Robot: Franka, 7 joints.
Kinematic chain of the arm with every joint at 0, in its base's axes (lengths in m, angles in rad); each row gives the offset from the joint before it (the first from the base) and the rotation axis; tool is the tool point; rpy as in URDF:
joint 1: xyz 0 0 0.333 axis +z
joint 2: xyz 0 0 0 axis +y
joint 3: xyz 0 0 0.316 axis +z
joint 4: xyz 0.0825 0 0 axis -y
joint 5: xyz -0.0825 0 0.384 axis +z
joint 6: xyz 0 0 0 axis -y
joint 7: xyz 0.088 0 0 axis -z
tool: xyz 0 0 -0.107 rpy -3.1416 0 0
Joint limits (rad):
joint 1: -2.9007..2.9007
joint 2: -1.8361..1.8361
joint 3: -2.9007..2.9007
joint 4: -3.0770..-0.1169
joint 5: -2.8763..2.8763
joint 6: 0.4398..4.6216
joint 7: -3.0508..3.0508
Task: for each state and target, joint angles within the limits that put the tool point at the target. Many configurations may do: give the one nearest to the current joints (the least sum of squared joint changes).
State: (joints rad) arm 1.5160 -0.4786 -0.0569 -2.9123 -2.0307 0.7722 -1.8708
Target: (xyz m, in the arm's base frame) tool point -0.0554 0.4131 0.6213
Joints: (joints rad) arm 1.7361 -0.3167 0.1980 -2.3891 -2.2380 0.9449 -1.8708
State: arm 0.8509 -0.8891 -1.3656 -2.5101 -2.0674 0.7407 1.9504
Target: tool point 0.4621 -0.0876 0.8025
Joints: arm 1.2813 -0.4782 -0.8894 -1.8064 -2.3763 1.0947 1.9504
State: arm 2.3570 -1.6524 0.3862 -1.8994 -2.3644 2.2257 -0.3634
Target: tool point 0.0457 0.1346 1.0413
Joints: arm 2.4389 -0.9098 -0.1726 -1.6369 -2.3692 2.1511 -0.3634
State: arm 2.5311 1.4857 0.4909 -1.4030 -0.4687 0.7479 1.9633
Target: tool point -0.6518 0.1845 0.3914
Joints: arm 2.5678 0.8782 0.6554 -0.8884 -0.5063 0.9643 1.9633
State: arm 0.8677 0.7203 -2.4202 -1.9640 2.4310 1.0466 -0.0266
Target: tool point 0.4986 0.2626 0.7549
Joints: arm 1.3327 1.1592 -2.2605 -1.5613 2.4718 0.9728 -0.0266
